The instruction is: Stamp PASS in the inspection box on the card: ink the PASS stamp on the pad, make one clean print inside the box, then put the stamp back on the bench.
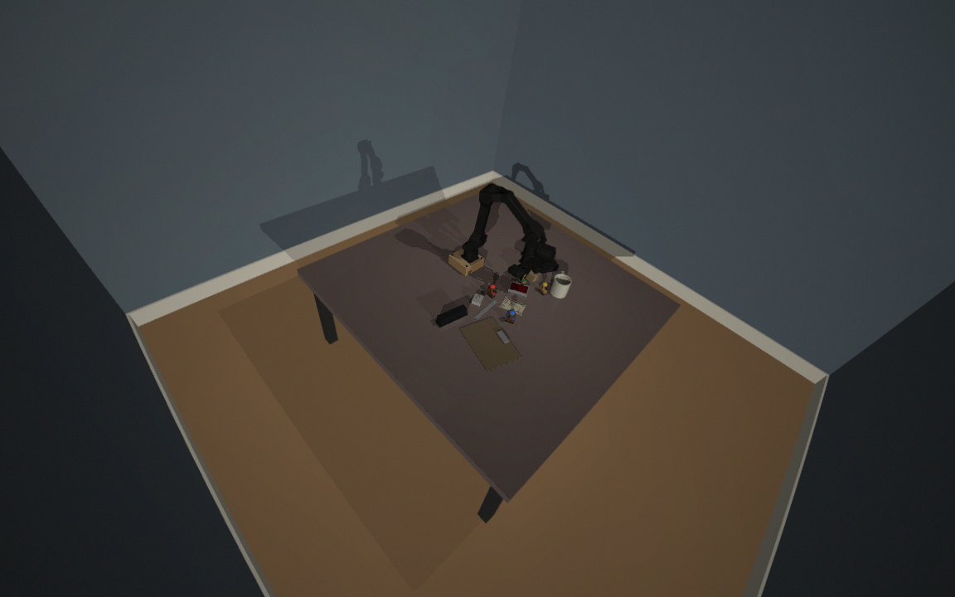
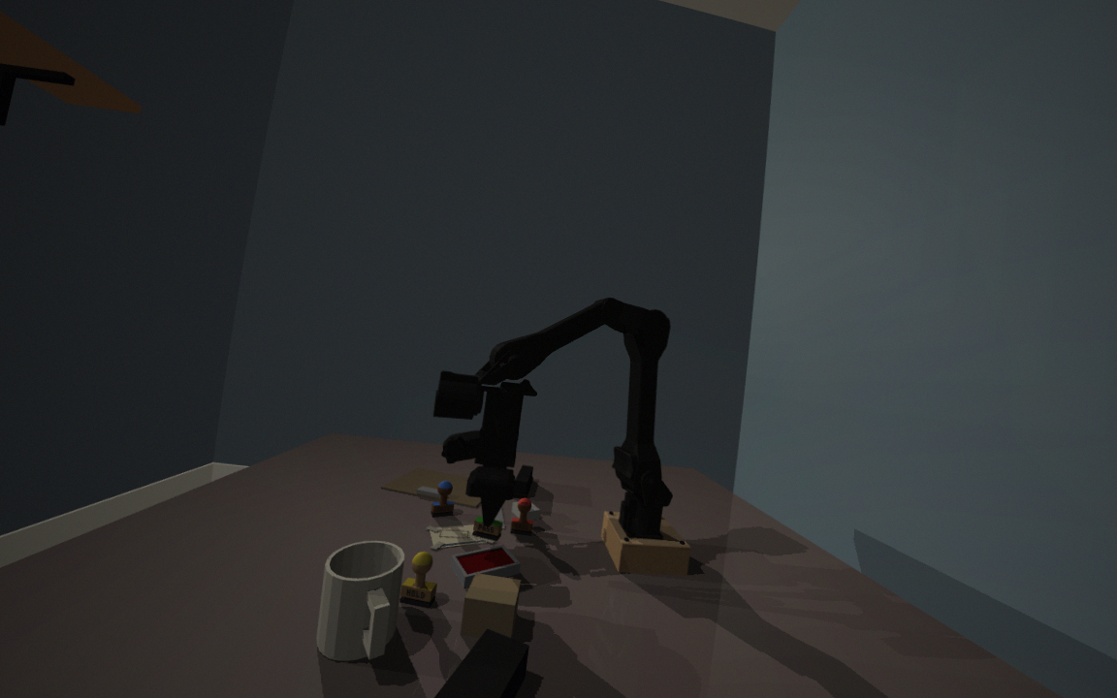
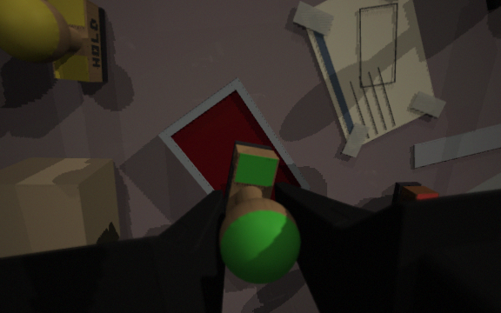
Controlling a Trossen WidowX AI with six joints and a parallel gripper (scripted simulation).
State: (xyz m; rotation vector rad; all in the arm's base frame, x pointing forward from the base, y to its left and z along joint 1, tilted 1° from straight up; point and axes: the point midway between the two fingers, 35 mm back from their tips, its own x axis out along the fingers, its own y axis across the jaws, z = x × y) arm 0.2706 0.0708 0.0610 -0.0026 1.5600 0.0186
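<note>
My gripper tip is 7 cm above the dark red ink pad. Also, from my gripper tip: tan box (2 cm behind, 11 cm to the left, 5 cm below); then green-knobbed PASS stamp (right at my gripper tip); then yellow-knobbed stamp (7 cm ahead, 8 cm to the left, 6 cm below).
</note>
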